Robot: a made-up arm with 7 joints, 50 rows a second.
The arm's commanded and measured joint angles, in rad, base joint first. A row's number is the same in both.
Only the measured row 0 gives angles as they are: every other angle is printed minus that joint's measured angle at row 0.
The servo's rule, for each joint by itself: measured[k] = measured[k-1] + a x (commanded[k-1-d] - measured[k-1]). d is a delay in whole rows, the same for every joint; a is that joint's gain. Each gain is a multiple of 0.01, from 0.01 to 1. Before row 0 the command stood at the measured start. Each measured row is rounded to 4 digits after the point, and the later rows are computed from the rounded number. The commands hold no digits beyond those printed.
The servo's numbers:
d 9
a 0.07 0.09 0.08 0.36 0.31 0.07 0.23
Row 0, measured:
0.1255 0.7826 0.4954 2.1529 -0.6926 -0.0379 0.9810
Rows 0 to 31, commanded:
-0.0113 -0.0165 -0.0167 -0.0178 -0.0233 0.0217 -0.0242
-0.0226 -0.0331 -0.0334 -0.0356 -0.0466 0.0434 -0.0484
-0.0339 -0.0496 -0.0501 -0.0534 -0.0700 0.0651 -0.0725
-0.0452 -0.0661 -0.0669 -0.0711 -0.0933 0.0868 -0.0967
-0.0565 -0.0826 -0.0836 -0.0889 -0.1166 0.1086 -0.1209
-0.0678 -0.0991 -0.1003 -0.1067 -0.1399 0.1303 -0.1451
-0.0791 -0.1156 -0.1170 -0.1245 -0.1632 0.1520 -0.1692
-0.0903 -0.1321 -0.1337 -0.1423 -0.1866 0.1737 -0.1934
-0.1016 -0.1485 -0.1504 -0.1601 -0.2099 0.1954 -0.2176
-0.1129 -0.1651 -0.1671 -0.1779 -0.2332 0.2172 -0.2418
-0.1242 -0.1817 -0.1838 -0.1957 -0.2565 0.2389 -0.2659
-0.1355 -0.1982 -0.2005 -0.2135 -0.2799 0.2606 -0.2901
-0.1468 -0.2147 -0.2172 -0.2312 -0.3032 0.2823 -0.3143
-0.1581 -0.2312 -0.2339 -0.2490 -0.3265 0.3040 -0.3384
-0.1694 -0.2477 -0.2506 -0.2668 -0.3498 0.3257 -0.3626
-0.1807 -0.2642 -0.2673 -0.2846 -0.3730 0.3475 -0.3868
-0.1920 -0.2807 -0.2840 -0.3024 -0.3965 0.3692 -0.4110
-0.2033 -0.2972 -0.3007 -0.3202 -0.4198 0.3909 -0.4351
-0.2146 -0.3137 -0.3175 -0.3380 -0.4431 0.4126 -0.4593
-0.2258 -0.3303 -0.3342 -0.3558 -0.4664 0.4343 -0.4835
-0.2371 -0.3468 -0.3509 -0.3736 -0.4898 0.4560 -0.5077
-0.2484 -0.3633 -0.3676 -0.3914 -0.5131 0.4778 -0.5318
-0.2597 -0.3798 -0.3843 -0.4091 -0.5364 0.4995 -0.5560
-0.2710 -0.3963 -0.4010 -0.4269 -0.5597 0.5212 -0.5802
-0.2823 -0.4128 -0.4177 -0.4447 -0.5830 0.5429 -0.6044
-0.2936 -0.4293 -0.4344 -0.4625 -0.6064 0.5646 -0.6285
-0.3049 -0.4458 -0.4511 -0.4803 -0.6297 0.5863 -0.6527
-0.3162 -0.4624 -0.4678 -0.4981 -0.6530 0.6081 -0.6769
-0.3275 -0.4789 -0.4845 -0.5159 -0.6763 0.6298 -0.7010
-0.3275 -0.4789 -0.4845 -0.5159 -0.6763 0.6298 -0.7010
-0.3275 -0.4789 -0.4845 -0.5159 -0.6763 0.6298 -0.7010
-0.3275 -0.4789 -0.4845 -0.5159 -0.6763 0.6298 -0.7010
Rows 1 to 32, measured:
0.0000 0.0000 0.0000 0.0000 0.0000 0.0000 0.0000
0.0000 0.0000 0.0000 0.0000 0.0000 0.0000 0.0000
0.0000 0.0000 0.0000 0.0000 0.0000 0.0000 0.0000
0.0000 0.0000 0.0000 0.0000 0.0000 0.0000 0.0000
0.0000 0.0000 0.0000 0.0000 0.0000 0.0000 0.0000
0.0000 0.0000 0.0000 0.0000 0.0000 0.0000 0.0000
0.0000 0.0000 0.0000 0.0000 0.0000 0.0000 0.0000
0.0000 0.0000 0.0000 0.0000 0.0000 0.0000 0.0000
0.0000 0.0000 0.0000 0.0000 0.0000 0.0000 0.0000
-0.0008 -0.0015 -0.0013 -0.0064 -0.0072 0.0015 -0.0056
-0.0023 -0.0043 -0.0039 -0.0169 -0.0194 0.0044 -0.0154
-0.0045 -0.0084 -0.0076 -0.0300 -0.0351 0.0086 -0.0285
-0.0073 -0.0136 -0.0123 -0.0448 -0.0531 0.0141 -0.0442
-0.0107 -0.0198 -0.0180 -0.0607 -0.0728 0.0207 -0.0618
-0.0147 -0.0269 -0.0246 -0.0773 -0.0936 0.0284 -0.0810
-0.0192 -0.0349 -0.0320 -0.0943 -0.1152 0.0371 -0.1013
-0.0242 -0.0436 -0.0401 -0.1116 -0.1373 0.0467 -0.1225
-0.0296 -0.0530 -0.0489 -0.1291 -0.1598 0.0571 -0.1444
-0.0354 -0.0631 -0.0584 -0.1467 -0.1826 0.0683 -0.1668
-0.0416 -0.0738 -0.0684 -0.1643 -0.2055 0.0802 -0.1896
-0.0482 -0.0850 -0.0790 -0.1820 -0.2286 0.0928 -0.2127
-0.0551 -0.0967 -0.0901 -0.1997 -0.2517 0.1061 -0.2361
-0.0623 -0.1088 -0.1016 -0.2174 -0.2749 0.1200 -0.2596
-0.0698 -0.1213 -0.1135 -0.2352 -0.2981 0.1344 -0.2833
-0.0776 -0.1342 -0.1258 -0.2530 -0.3213 0.1493 -0.3071
-0.0856 -0.1474 -0.1385 -0.2708 -0.3446 0.1647 -0.3310
-0.0938 -0.1609 -0.1515 -0.2886 -0.3679 0.1805 -0.3549
-0.1023 -0.1747 -0.1648 -0.3064 -0.3912 0.1967 -0.3789
-0.1109 -0.1887 -0.1784 -0.3242 -0.4145 0.2133 -0.4030
-0.1197 -0.2029 -0.1922 -0.3420 -0.4378 0.2303 -0.4271
-0.1287 -0.2173 -0.2062 -0.3598 -0.4611 0.2476 -0.4512
-0.1379 -0.2319 -0.2204 -0.3775 -0.4844 0.2652 -0.4753

